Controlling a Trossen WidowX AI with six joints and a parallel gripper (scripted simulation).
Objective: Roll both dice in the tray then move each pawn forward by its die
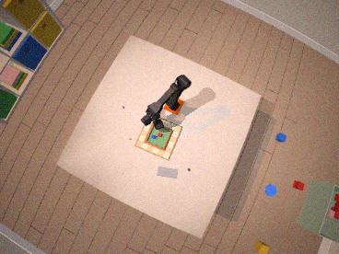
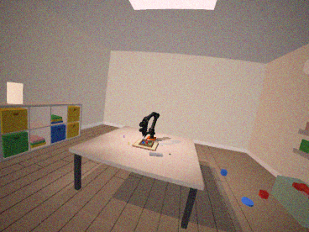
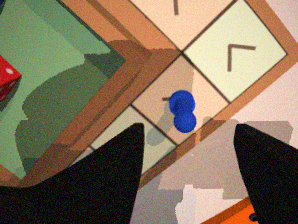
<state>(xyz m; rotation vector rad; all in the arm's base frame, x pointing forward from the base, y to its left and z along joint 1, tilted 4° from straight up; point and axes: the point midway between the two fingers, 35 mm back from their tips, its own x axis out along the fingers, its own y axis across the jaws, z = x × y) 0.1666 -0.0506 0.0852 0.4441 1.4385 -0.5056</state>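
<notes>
The blue pawn is 3 cm below my gripper tip. The rest, counted from my gripper tip: yellow pawn (24 cm ahead, 9 cm to the right, 4 cm below); then red pawn (1 cm behind, 5 cm to the left, 3 cm below); then green tray (10 cm ahead, 9 cm to the left, 5 cm below).
</notes>
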